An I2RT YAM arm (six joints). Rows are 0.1 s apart.
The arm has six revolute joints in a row. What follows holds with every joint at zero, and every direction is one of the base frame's. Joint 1 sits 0.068 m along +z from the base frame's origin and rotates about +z. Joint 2 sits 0.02 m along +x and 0.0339 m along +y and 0.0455 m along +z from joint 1 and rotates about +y. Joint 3 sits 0.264 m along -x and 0.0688 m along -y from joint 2 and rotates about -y. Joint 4 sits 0.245 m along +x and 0.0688 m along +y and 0.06 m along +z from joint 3 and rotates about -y. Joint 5 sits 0.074 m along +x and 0.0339 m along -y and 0.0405 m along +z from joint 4 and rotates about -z. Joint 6 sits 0.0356 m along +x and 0.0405 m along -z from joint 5 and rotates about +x. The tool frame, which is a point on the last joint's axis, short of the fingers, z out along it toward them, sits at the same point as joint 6; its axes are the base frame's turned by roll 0, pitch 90 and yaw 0 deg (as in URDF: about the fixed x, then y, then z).
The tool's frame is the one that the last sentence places.
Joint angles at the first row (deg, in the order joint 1, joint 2, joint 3, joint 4, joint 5, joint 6):
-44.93, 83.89, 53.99, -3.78, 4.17, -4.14
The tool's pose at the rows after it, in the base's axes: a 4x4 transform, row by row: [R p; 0 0 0 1], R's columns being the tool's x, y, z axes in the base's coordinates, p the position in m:
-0.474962 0.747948 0.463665 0.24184; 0.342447 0.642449 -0.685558 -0.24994; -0.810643 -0.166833 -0.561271 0.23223; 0 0 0 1
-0.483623 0.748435 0.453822 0.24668; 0.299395 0.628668 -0.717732 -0.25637; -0.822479 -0.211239 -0.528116 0.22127; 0 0 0 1
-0.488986 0.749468 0.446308 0.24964; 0.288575 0.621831 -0.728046 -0.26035; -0.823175 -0.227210 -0.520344 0.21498; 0 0 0 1
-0.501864 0.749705 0.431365 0.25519; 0.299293 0.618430 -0.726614 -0.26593; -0.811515 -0.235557 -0.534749 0.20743; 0 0 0 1
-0.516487 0.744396 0.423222 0.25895; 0.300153 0.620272 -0.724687 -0.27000; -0.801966 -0.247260 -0.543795 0.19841; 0 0 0 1
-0.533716 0.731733 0.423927 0.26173; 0.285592 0.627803 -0.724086 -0.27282; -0.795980 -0.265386 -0.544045 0.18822; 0 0 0 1
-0.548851 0.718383 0.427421 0.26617; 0.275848 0.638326 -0.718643 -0.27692; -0.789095 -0.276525 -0.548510 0.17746; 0 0 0 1
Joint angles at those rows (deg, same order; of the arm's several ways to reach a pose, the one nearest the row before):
-45.03, 89.96, 56.93, -1.60, 9.01, -5.46
-45.04, 92.42, 55.94, 3.97, 10.72, -7.64
-45.08, 94.03, 55.91, 6.06, 11.42, -8.36
-45.03, 96.49, 57.16, 6.19, 12.03, -8.44
-45.04, 98.59, 57.56, 7.22, 12.28, -9.03
-45.05, 100.50, 57.22, 9.46, 12.21, -10.37
-45.04, 102.95, 57.54, 11.32, 11.85, -11.40

